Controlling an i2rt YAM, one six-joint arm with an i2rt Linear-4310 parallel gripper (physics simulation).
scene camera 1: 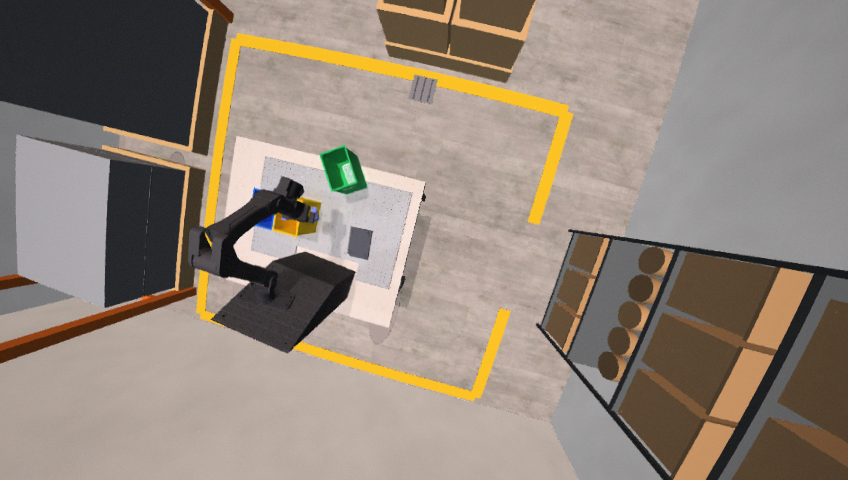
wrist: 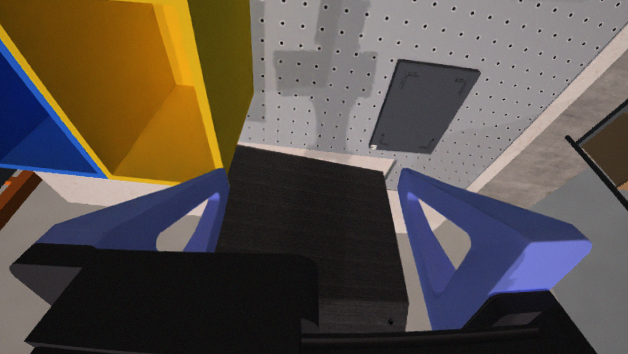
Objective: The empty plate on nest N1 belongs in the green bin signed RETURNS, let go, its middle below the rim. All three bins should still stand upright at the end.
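Frame: origin at the arm's base, x ahead, y left, z up, level; metres.
Seen in the pictures: gripper, fingertip midpoint: (scene camera 1: 307, 217) (wrist: 313, 177); arm's base at its link origin: (scene camera 1: 267, 297).
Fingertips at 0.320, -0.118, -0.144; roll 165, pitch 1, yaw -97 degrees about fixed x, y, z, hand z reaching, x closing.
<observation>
Offsets run from my fingertips to a thing's top centre, as dx, dy, dz. "pt": to the spot under its first point. Level surfaces: height alone.
The green bin @[+0.218, -0.121, -0.061] (scene camera 1: 333, 168) is at the table's back edge, turned at an angle and partly overhanging the edge in this view. I cannot tell whether it stands flat, tilts or is off the table. A pale, clear plate @[+0.219, -0.130, -0.225] (scene camera 1: 347, 171) shows inside it; its height against the rim is unclear. My gripper (scene camera 1: 314, 214) (wrist: 313, 177) is open and empty, beside the yellow bin @[+0.010, +0.144, -0.065] (scene camera 1: 298, 229) (wrist: 220, 80) and apart from the green bin. A dark rectangular pad @[pt -0.144, -0.153, -0.233] (scene camera 1: 360, 242) (wrist: 425, 107) lies bare on the perforated board; no N1 sign is readable.
The blue bin @[+0.043, +0.270, -0.065] (scene camera 1: 262, 220) (wrist: 30, 147) stands against the yellow bin's far side, partly hidden by the arm. The dark arm base (scene camera 1: 285, 297) (wrist: 310, 215) is at the table's front. The table @[dz -0.258] (scene camera 1: 365, 312) has a pale rim around the perforated board @[dz -0.245] (scene camera 1: 389, 208) (wrist: 425, 35).
</observation>
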